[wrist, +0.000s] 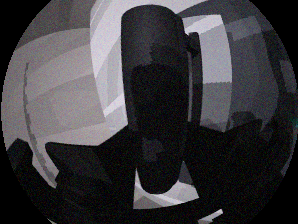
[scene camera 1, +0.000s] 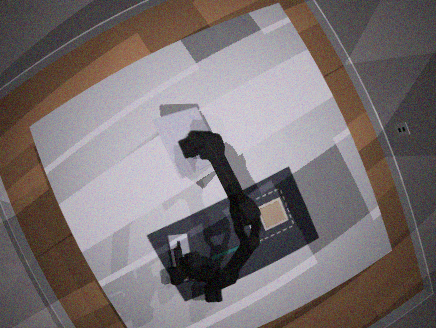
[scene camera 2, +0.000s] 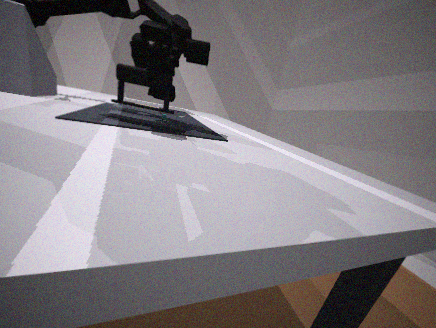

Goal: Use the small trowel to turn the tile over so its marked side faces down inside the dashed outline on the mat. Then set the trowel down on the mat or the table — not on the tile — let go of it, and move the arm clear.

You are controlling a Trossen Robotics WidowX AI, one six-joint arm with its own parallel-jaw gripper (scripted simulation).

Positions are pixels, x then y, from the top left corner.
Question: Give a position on a dark mat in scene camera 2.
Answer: At 108, 113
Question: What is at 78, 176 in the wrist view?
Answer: My gripper.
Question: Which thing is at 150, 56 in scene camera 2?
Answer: My gripper.
